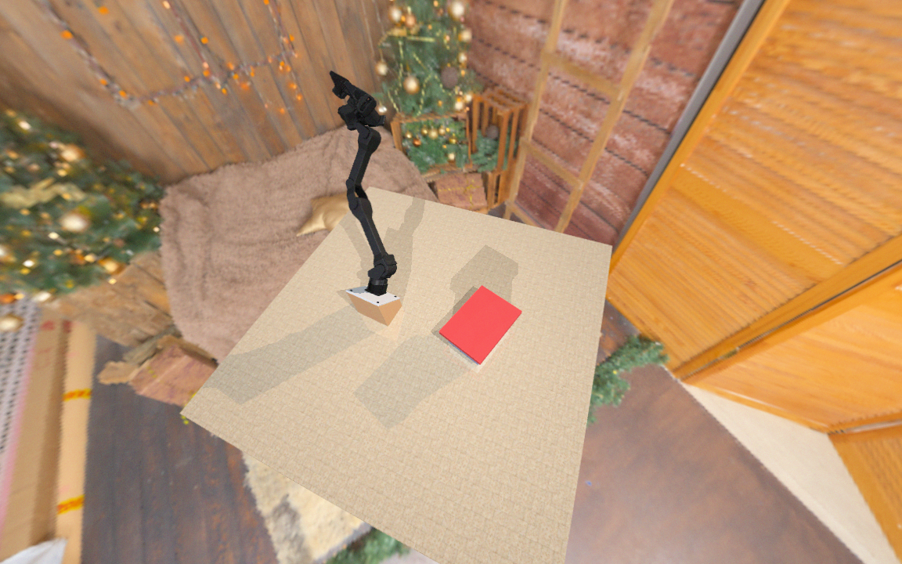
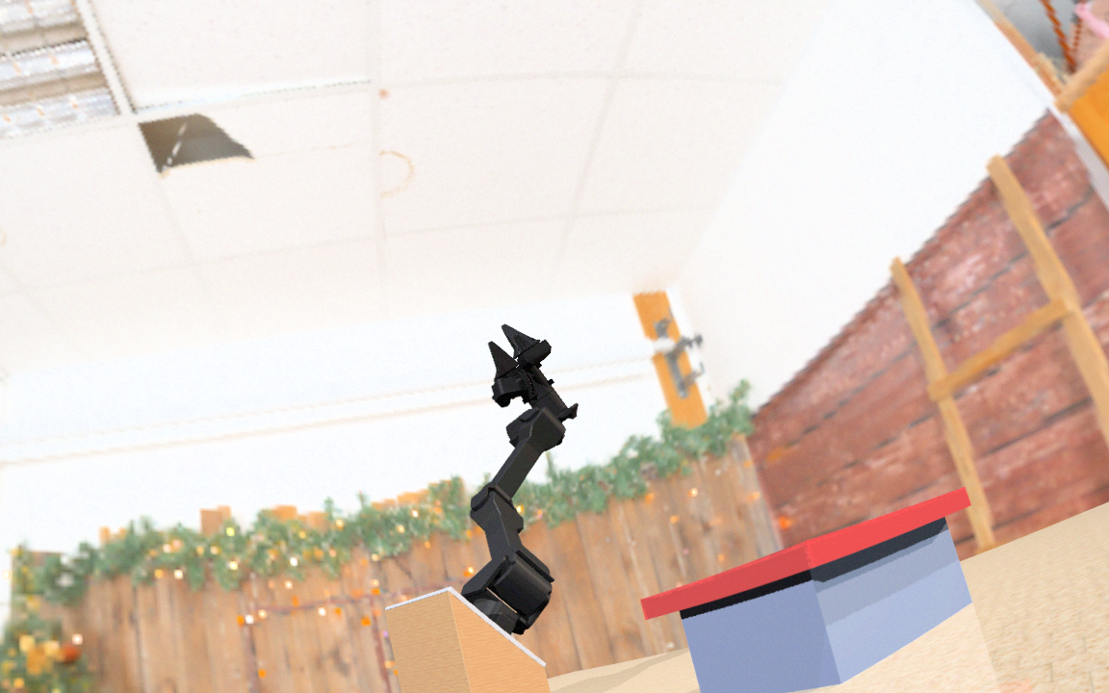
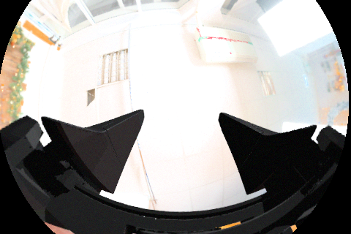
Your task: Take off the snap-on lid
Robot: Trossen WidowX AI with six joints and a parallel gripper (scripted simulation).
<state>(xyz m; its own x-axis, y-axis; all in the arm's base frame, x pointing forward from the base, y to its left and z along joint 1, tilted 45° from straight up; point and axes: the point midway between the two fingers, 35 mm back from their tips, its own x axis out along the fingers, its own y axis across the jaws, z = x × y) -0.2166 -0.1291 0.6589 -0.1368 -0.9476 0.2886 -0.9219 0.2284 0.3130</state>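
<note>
The red lid lies 620 mm ahead of my gripper tip, 590 mm below it and 320 mm to the right of it. Also, from my gripper tip: pale blue storage box: 640 mm below, 620 mm ahead, 320 mm to the right.
</note>
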